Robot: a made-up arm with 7 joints.
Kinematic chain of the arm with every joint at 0, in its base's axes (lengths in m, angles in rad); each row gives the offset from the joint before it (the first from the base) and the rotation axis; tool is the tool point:
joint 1: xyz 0 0 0.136 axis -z
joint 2: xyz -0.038 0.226 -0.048 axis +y
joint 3: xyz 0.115 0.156 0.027 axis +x
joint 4: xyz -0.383 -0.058 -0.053 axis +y
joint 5: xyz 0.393 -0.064 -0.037 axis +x
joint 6: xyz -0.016 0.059 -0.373 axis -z
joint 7: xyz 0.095 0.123 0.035 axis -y
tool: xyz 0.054 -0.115 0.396
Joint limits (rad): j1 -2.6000..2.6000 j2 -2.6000..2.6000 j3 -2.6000..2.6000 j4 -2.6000..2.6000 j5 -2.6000..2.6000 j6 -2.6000..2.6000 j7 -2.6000..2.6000
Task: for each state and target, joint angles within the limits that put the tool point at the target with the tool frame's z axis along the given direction. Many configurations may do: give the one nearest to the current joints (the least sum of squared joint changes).
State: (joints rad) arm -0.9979 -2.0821 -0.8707 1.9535 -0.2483 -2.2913 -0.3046
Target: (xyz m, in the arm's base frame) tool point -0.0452 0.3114 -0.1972 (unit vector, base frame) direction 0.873 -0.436 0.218
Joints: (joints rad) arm -1.6283 -2.2939 -1.0718 2.2213 0.4382 -2.3573 0.3076
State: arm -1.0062 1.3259 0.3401 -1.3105 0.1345 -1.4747 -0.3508
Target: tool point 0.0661 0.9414 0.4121 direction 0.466 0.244 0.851
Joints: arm -0.5897 2.0582 -0.4004 -1.9069 0.5750 -0.8816 -0.6077
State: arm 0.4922 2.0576 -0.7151 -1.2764 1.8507 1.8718 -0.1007
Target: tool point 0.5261 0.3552 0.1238 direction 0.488 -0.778 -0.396
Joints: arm 0.4042 1.9418 -0.9739 -1.5038 1.8288 1.8629 0.1726
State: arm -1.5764 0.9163 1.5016 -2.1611 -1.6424 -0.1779 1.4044
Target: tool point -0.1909 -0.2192 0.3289 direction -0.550 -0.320 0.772
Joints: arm -1.0575 1.4339 1.1271 -1.5961 -0.9186 -1.0686 1.2536
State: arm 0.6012 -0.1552 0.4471 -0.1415 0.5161 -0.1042 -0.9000
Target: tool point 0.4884 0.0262 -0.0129 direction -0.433 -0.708 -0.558
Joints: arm 0.8388 0.0343 1.2076 0.0498 0.9643 -0.0281 -0.2307
